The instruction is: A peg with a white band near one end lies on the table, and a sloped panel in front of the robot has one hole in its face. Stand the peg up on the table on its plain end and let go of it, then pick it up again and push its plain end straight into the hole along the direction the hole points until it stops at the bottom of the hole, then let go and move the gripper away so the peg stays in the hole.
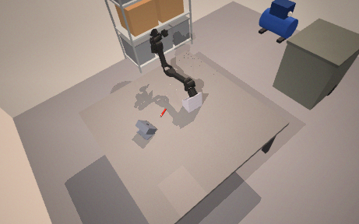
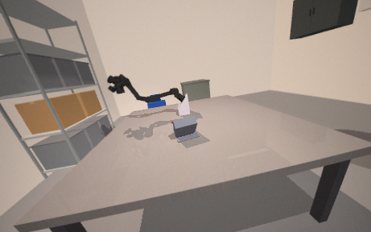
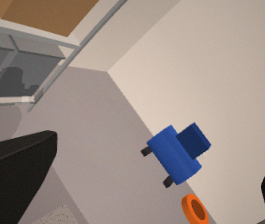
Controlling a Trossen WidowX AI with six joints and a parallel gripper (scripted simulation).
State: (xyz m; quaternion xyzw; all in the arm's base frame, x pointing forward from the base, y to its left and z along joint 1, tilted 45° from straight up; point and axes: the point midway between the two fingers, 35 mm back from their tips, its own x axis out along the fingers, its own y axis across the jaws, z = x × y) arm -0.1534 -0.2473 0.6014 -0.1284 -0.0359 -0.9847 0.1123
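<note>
Now: gripper tip 490 mm short of the red peg, 480 mm to the right of it and 350 mm above it. Round my gripper tip: grey sloped panel (690 mm ahead, 520 mm to the left, 310 mm below).
</note>
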